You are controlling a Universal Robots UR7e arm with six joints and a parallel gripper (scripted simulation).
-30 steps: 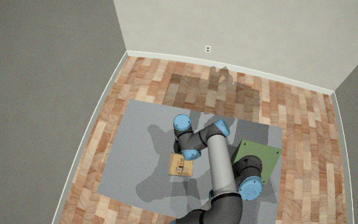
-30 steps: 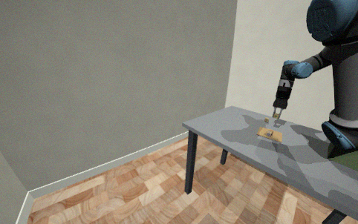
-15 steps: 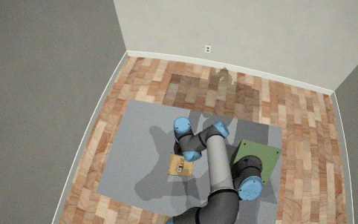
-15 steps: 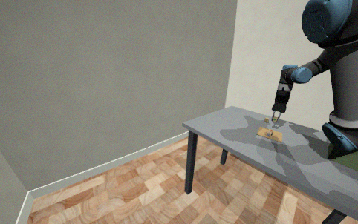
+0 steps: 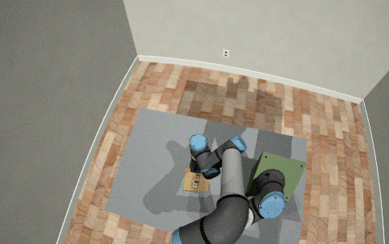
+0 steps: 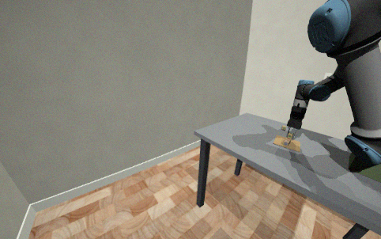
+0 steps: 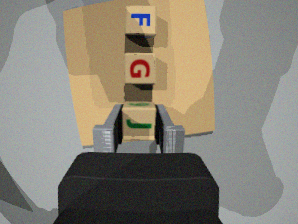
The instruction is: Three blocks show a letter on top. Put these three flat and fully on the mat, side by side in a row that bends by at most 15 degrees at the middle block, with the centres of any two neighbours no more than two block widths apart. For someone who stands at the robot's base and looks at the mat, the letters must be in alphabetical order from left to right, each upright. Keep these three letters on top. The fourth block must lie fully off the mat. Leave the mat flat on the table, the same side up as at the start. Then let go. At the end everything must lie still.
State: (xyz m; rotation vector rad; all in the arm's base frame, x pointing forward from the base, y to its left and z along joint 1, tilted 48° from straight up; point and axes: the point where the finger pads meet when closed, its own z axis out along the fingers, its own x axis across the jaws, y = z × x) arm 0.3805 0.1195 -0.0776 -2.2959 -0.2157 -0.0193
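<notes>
Now: the mat 40 mm to the left of my hand, 40 mm below it and 10 mm behind it. Also, from my hand: block (10 mm below).
</notes>
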